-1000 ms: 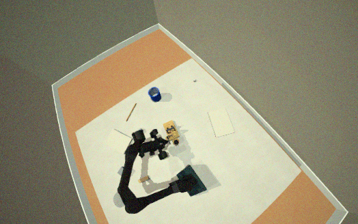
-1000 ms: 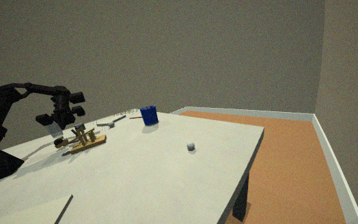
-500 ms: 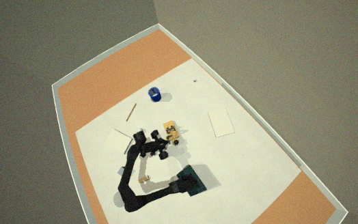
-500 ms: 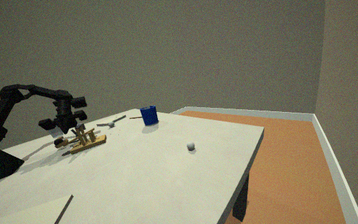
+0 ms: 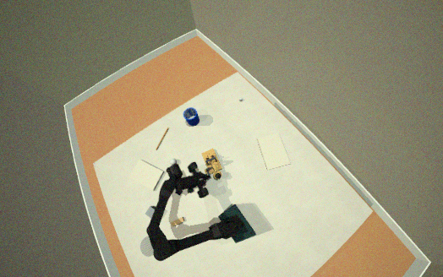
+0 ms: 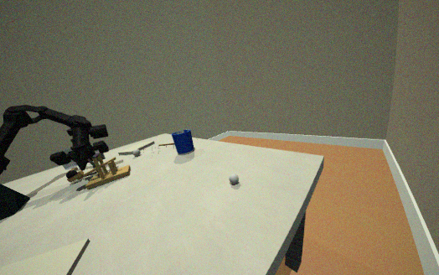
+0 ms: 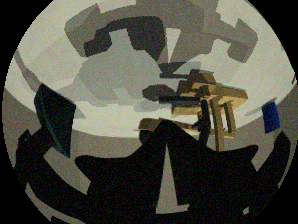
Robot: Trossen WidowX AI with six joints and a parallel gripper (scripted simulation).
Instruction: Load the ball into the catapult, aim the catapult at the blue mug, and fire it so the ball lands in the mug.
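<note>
My gripper tip is 3 cm past the black ball, 4 cm to the left of it and 1 cm below it. From my gripper tip the other things lie so: grey cube 7 cm ahead, 38 cm to the left, 3 cm below; then wooden catapult 4 cm ahead, 4 cm to the right; then wooden block 6 cm behind, 30 cm to the left, 5 cm below.
</note>
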